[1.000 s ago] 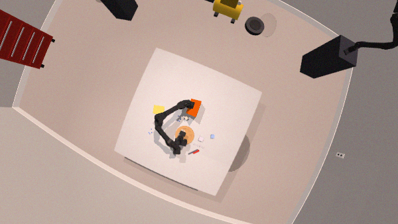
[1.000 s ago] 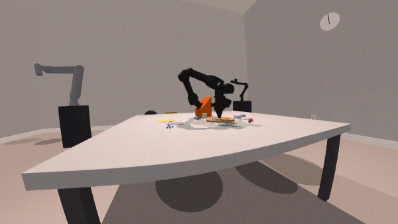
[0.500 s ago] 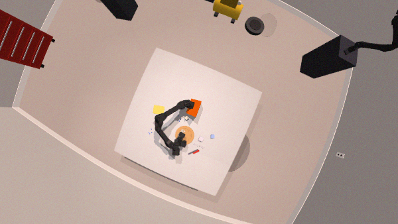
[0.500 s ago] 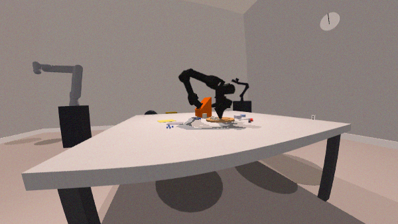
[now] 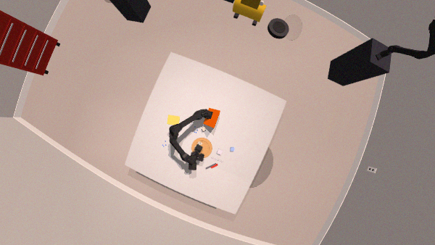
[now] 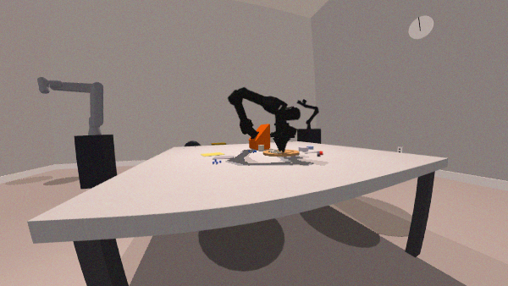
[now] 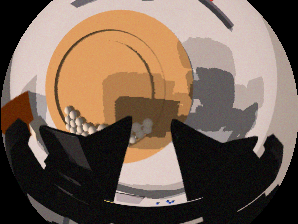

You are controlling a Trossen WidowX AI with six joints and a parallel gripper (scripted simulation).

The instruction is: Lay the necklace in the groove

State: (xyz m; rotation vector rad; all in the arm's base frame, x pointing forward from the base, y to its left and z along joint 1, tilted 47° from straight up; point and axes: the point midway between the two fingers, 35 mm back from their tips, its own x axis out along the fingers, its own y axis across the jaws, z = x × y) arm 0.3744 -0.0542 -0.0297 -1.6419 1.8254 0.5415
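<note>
My gripper tip is 6 cm past the round tan bead board, 3 cm to the right of it and 1 cm above it. Also, from my gripper tip: tool (18 cm to the left, 8 cm ahead, 1 cm below); then white square (21 cm to the left, 7 cm behind, 1 cm below); then pale blue cube (32 cm to the left, 14 cm behind, 1 cm below).
</note>
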